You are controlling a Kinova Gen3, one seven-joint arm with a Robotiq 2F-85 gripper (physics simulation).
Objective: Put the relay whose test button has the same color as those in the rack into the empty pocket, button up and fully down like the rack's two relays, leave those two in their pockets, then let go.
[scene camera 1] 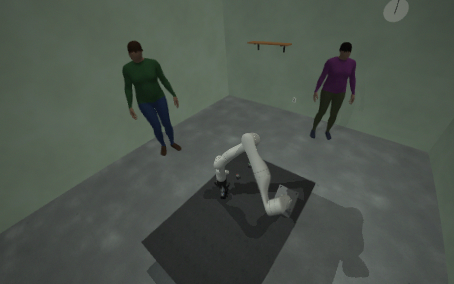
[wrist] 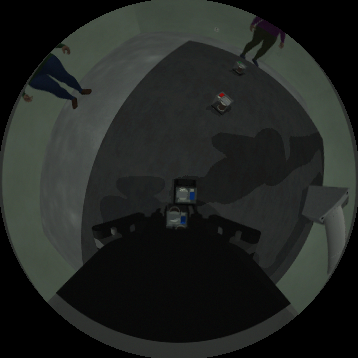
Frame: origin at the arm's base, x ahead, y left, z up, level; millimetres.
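Seen in the pictures: gripper, fingertip midpoint: (scene camera 1: 223,190) (wrist: 176,211).
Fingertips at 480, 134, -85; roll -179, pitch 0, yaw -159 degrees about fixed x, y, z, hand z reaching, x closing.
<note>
A point is followed by its place in that frame, as x, y, z.
My gripper (scene camera 1: 223,192) {480, 134, -85} (wrist: 176,211) {480, 134, -85} points down and is shut on a clear-cased relay with a blue test button (wrist: 177,218) {477, 137, -65}, which is button up between the fingertips. Just beyond it in the wrist view is the dark rack (wrist: 175,192), holding a relay with a blue button (wrist: 185,194) {479, 105, -77}. The held relay and the gripper hide the rack's near part, so its other pockets and the depth of the held relay cannot be told. A red-button relay (wrist: 222,101) {478, -61, -83} and a green-button relay (wrist: 239,67) {462, -242, -93} lie apart, farther out.
The dark mat (scene camera 1: 200,240) {355, 548, -124} (wrist: 145,115) {603, 2, -124} lies under the rack and loose relays. The arm's base plate (wrist: 325,202) {79, -13, -28} is at the right in the wrist view. Shadows of the arm cross the mat. Two people (scene camera 1: 146,82) (scene camera 1: 338,75) stand beyond the mat.
</note>
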